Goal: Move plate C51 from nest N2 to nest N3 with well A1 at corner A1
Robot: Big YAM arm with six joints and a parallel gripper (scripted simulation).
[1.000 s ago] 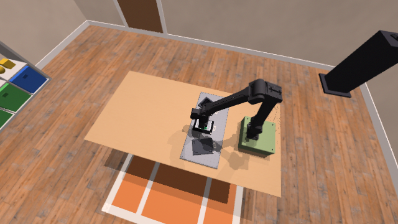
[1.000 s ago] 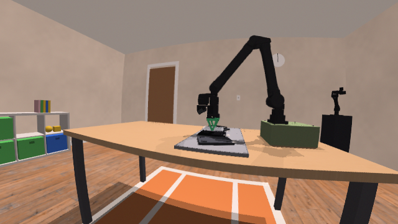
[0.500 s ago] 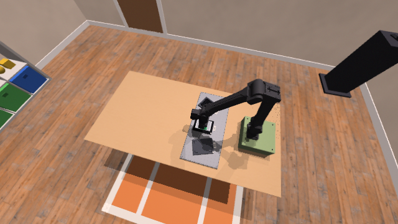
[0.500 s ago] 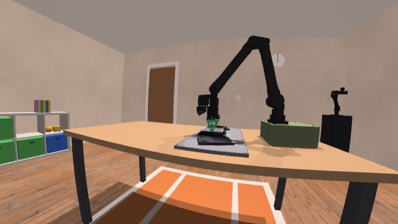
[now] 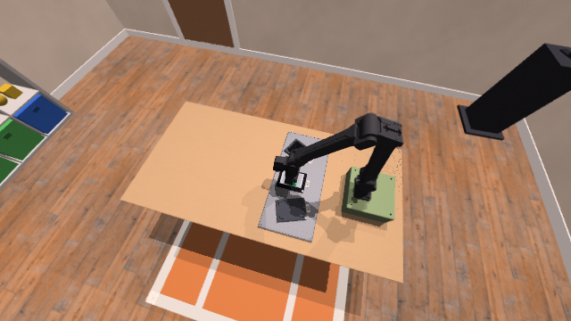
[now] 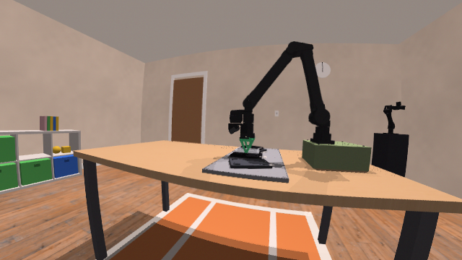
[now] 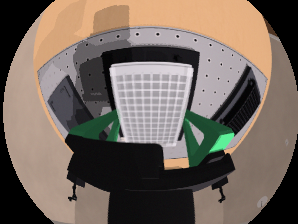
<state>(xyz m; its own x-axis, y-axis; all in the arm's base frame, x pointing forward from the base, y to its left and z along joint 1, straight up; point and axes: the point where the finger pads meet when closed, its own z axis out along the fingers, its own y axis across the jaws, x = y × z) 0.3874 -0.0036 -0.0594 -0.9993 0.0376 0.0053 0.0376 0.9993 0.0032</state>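
Now: hand right at the white 96-well plate. From my hand the other things lie so: dark plate: 10 mm behind, 200 mm to the right, 10 mm below; black nest: 30 mm below.
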